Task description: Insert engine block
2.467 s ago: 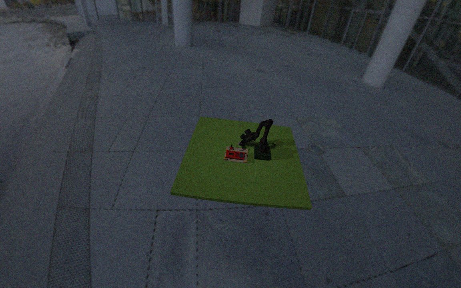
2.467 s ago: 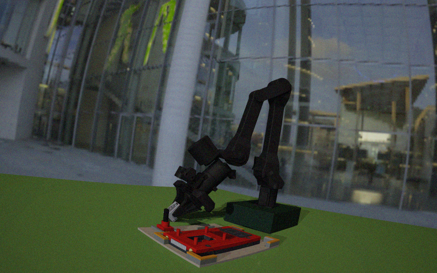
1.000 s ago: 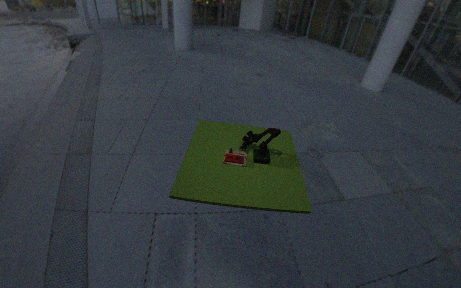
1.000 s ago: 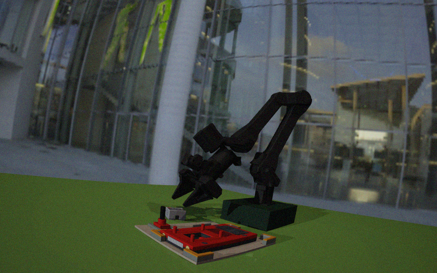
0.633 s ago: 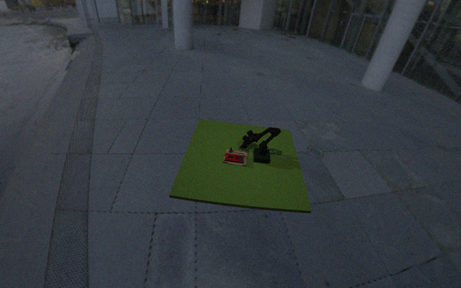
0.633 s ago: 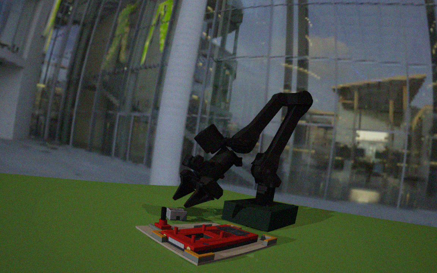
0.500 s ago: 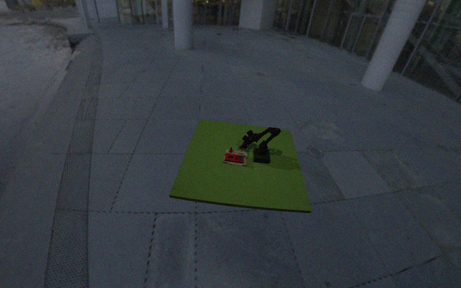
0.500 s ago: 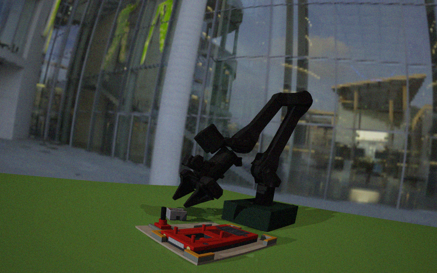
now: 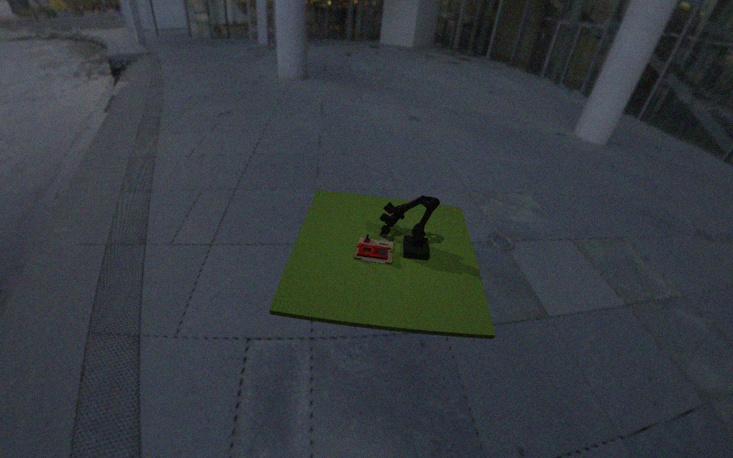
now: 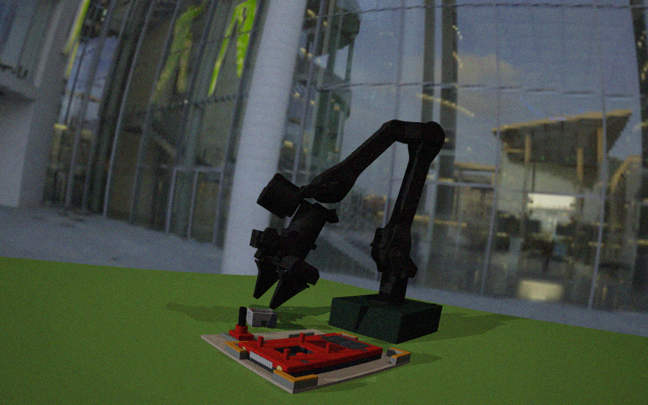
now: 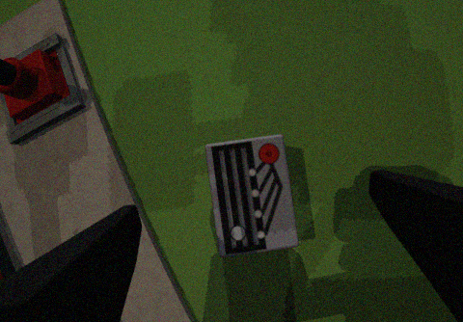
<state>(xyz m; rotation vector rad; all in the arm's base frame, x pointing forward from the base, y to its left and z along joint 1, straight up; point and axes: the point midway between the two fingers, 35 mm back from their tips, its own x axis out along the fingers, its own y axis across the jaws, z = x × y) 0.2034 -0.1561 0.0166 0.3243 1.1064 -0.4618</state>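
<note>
My gripper tip is now 30 mm above the engine block. The rest, counted from my gripper tip: grey baseplate (90 mm ahead, 170 mm to the left, 30 mm below).
</note>
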